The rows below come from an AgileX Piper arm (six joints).
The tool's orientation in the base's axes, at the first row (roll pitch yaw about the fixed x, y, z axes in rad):
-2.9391, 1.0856, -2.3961
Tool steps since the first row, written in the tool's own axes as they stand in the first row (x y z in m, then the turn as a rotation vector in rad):
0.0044, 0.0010, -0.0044, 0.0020, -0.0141, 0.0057
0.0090, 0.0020, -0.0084, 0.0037, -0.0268, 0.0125
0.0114, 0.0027, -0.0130, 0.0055, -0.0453, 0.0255
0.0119, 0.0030, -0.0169, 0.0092, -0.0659, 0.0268
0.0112, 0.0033, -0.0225, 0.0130, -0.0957, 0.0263
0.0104, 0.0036, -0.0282, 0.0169, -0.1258, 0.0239
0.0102, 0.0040, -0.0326, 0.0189, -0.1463, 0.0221
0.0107, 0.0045, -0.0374, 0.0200, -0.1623, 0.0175
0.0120, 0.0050, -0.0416, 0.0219, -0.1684, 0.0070
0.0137, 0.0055, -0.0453, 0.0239, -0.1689, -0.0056
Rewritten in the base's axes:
-0.0054, -0.0025, -0.0020, 0.0112, -0.0100, -0.0031
-0.0106, -0.0049, -0.0043, 0.0227, -0.0182, -0.0065
-0.0154, -0.0071, -0.0044, 0.0420, -0.0286, -0.0123
-0.0187, -0.0087, -0.0031, 0.0527, -0.0465, -0.0142
-0.0230, -0.0107, 0.0001, 0.0670, -0.0730, -0.0145
-0.0273, -0.0127, 0.0033, 0.0798, -0.1006, -0.0141
-0.0308, -0.0142, 0.0055, 0.0887, -0.1192, -0.0131
-0.0350, -0.0161, 0.0072, 0.0933, -0.1350, -0.0105
-0.0389, -0.0179, 0.0079, 0.0878, -0.1454, -0.0068
-0.0427, -0.0196, 0.0081, 0.0776, -0.1520, -0.0027

